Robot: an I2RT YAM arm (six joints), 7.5 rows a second.
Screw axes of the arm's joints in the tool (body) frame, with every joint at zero. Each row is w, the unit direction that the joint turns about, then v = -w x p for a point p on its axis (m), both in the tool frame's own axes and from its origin. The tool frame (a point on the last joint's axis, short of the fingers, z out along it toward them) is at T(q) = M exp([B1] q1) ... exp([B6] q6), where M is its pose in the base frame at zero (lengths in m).
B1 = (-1, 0, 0, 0, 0.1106, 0)
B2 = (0, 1, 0, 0.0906, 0, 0.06)
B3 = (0, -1, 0, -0.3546, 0, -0.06)
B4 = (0, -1, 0, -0.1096, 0, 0)
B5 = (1, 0, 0, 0, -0.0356, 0)
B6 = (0, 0, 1, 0, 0, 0)
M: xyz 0.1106 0 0.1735 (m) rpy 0 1.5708 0 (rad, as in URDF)
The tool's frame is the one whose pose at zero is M.
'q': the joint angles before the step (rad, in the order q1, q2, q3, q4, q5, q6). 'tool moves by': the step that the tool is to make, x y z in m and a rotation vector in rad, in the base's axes. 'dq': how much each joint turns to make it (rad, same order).
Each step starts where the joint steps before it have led.
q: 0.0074 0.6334 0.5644 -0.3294 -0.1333 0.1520
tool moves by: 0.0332 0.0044 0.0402 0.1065 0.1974 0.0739
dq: 0.0007 0.2501 0.2896 -0.2246 -0.1154 0.0617
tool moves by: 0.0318 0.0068 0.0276 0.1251 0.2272 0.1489
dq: 0.0001 0.2341 0.2806 -0.2727 -0.1952 0.0020
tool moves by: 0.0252 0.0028 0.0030 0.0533 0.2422 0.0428
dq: 0.0017 0.1877 0.1873 -0.2414 -0.0689 0.0002
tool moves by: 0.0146 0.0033 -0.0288 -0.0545 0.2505 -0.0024
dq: 0.0185 0.1310 0.0309 -0.1514 0.0537 0.0002
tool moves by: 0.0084 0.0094 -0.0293 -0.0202 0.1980 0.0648
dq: 0.0345 0.1098 -0.0013 -0.1031 0.0061 -0.0353
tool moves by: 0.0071 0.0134 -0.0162 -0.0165 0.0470 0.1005
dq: 0.0475 0.0627 0.0002 -0.0112 0.0115 -0.0590
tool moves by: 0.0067 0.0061 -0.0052 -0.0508 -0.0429 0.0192
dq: 0.0248 0.0141 -0.0027 0.0556 0.0557 0.0062
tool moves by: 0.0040 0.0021 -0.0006 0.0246 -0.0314 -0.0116
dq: 0.0031 -0.0001 -0.0042 0.0450 -0.0195 0.0168
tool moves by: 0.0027 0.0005 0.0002 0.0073 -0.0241 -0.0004
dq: 0.0000 0.0003 0.0001 0.0253 -0.0039 0.0007
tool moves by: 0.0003 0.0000 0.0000 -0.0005 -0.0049 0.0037
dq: 0.0000 -0.0001 -0.0002 0.0032 0.0008 -0.0042
